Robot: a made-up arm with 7 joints.
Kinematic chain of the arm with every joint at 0, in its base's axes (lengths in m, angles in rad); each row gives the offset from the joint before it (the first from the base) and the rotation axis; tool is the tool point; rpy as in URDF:
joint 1: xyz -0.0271 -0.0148 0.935 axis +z
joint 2: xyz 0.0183 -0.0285 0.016 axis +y
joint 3: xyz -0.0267 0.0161 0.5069 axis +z
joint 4: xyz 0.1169 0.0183 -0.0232 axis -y
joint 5: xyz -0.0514 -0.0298 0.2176 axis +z
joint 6: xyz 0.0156 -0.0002 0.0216 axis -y
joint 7: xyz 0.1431 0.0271 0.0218 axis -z
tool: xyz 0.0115 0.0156 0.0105 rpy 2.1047 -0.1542 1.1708
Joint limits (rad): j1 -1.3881..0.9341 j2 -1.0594..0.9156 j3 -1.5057..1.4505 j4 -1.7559..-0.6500 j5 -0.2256..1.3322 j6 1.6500..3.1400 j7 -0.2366..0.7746
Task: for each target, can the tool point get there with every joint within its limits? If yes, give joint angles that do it. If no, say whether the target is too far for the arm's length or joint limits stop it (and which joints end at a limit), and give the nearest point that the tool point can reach.
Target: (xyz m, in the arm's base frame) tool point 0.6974 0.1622 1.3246
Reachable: yes | joints -0.1357 0.6628 0.7275 -1.3485 0.3238 2.0946 0.3764
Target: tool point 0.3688 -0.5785 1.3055
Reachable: yes | joints -0.7237 0.7025 -0.2028 -1.4429 0.8049 3.0152 0.0587
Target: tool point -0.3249 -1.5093 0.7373
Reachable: no: too far | nearest point -0.1205 -0.8305 1.0291 | short by 0.767 m
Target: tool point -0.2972 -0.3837 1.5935
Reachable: yes | joints -0.3781 -0.2671 -1.1771 -1.4978 1.0169 2.4420 0.5241
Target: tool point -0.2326 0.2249 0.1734
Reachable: no: joint limits stop it (at a limit: joint 1, joint 2, joint 4, joint 5, joint 6) | nearest point 0.2020 0.6488 0.8929 | short by 0.941 m
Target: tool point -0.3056 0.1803 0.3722
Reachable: no: joint limits stop it (at a limit: joint 2, joint 3, joint 4, joint 5, joint 6, joint 7) | nearest point -0.5620 0.3599 1.0927 | short by 0.786 m
